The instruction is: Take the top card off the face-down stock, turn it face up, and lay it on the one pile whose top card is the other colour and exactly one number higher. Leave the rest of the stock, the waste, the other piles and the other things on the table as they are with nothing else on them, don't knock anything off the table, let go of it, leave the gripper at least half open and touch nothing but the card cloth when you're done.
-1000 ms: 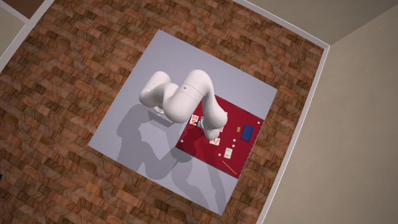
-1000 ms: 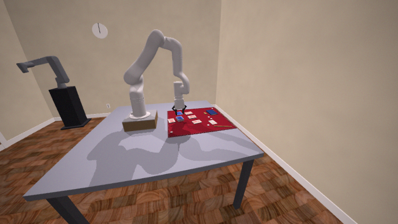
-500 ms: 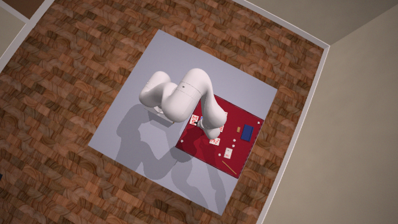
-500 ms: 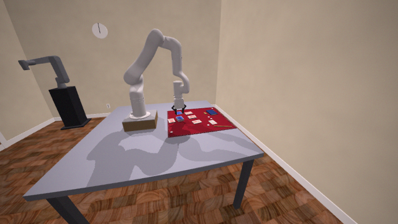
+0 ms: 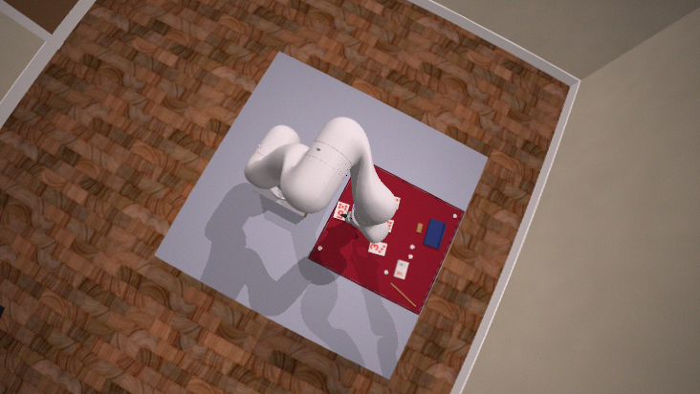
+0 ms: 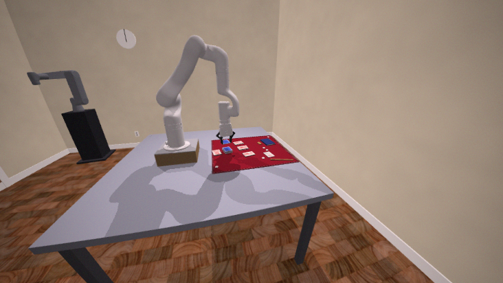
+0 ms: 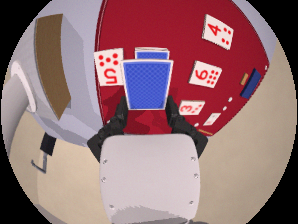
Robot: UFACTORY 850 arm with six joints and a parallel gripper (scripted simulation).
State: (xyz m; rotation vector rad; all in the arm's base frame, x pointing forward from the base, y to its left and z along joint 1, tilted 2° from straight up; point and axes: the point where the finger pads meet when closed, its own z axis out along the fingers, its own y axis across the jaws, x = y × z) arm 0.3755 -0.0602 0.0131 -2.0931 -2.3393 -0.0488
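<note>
The card lies 100 mm below my hand, 80 mm behind it and 20 mm to the left of it. Also, from my hand: pencil (370 mm ahead, 270 mm to the right, 100 mm below); red card cloth (200 mm ahead, 120 mm below, 10 mm to the right).
</note>
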